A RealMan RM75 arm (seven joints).
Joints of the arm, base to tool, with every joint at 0 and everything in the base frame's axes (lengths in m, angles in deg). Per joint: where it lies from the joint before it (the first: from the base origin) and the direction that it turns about. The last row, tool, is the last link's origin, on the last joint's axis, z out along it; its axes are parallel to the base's.
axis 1: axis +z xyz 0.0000 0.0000 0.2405
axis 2: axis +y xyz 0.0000 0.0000 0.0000
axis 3: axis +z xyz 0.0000 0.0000 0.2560
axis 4: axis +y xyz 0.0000 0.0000 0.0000
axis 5: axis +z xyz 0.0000 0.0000 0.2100
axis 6: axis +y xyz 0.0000 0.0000 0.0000
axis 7: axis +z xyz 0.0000 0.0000 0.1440
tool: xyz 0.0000 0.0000 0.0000
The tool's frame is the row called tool.
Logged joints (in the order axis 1, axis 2, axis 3, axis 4, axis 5, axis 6, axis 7), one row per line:
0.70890 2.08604 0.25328 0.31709 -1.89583 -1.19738 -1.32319
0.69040 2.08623 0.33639 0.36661 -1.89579 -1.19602 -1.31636
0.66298 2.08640 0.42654 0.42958 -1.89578 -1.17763 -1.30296
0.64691 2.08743 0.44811 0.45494 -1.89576 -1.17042 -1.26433
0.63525 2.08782 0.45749 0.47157 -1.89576 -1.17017 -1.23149
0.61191 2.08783 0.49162 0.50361 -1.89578 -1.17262 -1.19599
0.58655 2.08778 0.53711 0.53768 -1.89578 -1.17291 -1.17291
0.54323 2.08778 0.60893 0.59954 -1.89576 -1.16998 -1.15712
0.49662 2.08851 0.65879 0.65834 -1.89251 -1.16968 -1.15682
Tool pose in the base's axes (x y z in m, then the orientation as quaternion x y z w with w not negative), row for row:
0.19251 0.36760 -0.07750 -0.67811 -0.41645 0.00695 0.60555
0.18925 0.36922 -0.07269 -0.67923 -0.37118 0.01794 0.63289
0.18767 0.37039 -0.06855 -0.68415 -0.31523 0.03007 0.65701
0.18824 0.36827 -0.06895 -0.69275 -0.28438 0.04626 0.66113
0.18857 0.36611 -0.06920 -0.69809 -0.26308 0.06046 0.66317
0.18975 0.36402 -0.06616 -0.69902 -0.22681 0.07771 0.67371
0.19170 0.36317 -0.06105 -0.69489 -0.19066 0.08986 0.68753
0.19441 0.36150 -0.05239 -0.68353 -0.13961 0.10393 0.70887
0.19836 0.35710 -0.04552 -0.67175 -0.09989 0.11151 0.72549
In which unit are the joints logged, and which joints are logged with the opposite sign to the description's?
The joints are logged in radians. Opposite sign: none.
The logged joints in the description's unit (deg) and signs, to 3 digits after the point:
40.617 119.521 14.512 18.168 -108.623 -68.605 -75.813
39.557 119.532 19.274 21.005 -108.621 -68.527 -75.422
37.986 119.542 24.439 24.613 -108.620 -67.473 -74.654
37.065 119.601 25.675 26.066 -108.619 -67.060 -72.441
36.397 119.623 26.212 27.019 -108.619 -67.046 -70.559
35.060 119.624 28.168 28.855 -108.620 -67.186 -68.525
33.607 119.621 30.774 30.807 -108.620 -67.203 -67.203
31.125 119.621 34.889 34.351 -108.619 -67.035 -66.298
28.454 119.663 37.746 37.720 -108.433 -67.018 -66.281

